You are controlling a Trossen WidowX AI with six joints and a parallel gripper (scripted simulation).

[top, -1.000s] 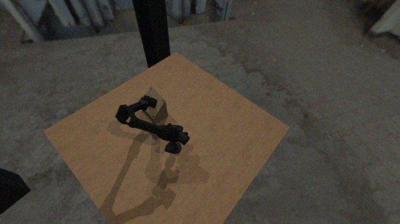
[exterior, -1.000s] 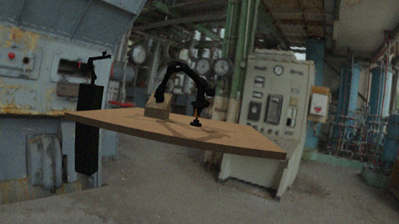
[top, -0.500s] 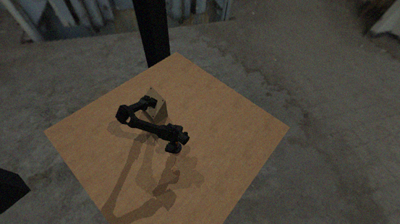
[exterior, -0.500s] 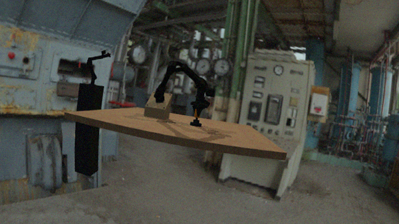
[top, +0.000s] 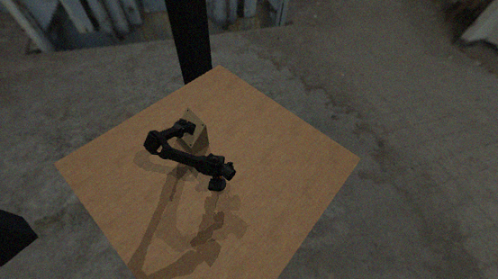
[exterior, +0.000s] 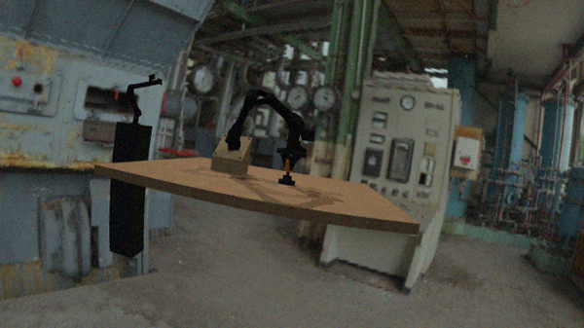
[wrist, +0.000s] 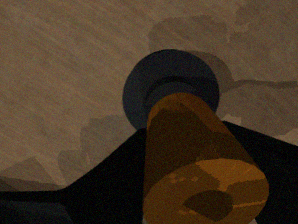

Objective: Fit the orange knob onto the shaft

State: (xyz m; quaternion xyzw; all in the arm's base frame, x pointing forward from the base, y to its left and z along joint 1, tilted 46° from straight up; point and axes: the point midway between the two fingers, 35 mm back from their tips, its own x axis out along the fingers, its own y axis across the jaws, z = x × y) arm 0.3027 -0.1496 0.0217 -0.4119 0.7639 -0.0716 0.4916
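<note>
My gripper tip is now 2 cm below the orange knob. Round my gripper tip: dark round pedestal: 4 cm below.
</note>
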